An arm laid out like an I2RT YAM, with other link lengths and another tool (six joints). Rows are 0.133 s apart.
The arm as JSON. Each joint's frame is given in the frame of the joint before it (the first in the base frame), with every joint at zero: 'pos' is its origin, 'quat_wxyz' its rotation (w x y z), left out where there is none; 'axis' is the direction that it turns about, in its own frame. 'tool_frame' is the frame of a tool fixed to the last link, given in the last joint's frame.
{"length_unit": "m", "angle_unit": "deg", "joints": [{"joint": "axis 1", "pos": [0.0, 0.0, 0.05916], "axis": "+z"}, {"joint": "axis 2", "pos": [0.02, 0.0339, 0.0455], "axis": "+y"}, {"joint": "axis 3", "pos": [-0.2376, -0.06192, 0.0], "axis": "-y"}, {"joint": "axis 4", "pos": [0.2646, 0.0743, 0.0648], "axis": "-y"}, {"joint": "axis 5", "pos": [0.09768, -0.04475, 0.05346], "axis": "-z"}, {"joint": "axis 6", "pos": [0.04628, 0.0, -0.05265], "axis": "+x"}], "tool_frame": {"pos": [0.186, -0.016, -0.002], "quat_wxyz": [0.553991, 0.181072, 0.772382, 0.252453]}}
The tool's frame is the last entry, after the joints.
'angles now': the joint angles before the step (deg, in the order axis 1, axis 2, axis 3, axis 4, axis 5, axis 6). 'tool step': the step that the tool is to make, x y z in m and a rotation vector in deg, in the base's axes. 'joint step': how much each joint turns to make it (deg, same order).
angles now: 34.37 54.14 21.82 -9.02 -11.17 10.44
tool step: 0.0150 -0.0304 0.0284 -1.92 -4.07 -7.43
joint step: -0.16 -8.03 0.75 -6.28 8.06 1.73
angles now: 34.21 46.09 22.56 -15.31 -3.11 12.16
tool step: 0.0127 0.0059 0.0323 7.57 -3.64 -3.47
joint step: -0.33 -4.37 -1.97 5.13 0.14 5.27
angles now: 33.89 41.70 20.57 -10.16 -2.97 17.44
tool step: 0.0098 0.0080 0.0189 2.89 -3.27 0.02
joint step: -0.03 0.17 -0.51 5.04 -0.32 0.48
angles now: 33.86 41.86 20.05 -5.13 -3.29 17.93
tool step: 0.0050 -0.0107 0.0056 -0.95 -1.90 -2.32
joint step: 0.05 -1.86 -0.62 -0.21 2.95 -0.60
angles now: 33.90 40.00 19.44 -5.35 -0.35 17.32
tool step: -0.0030 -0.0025 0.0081 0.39 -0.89 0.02
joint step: -0.05 -2.92 -0.26 -1.71 0.01 -0.18
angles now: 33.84 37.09 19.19 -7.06 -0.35 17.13
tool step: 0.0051 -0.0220 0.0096 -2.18 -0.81 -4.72
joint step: 0.01 -2.21 1.76 -4.51 5.24 -0.03
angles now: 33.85 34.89 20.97 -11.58 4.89 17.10
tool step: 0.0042 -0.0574 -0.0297 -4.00 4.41 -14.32
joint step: -0.03 1.74 0.50 -5.92 12.91 6.29
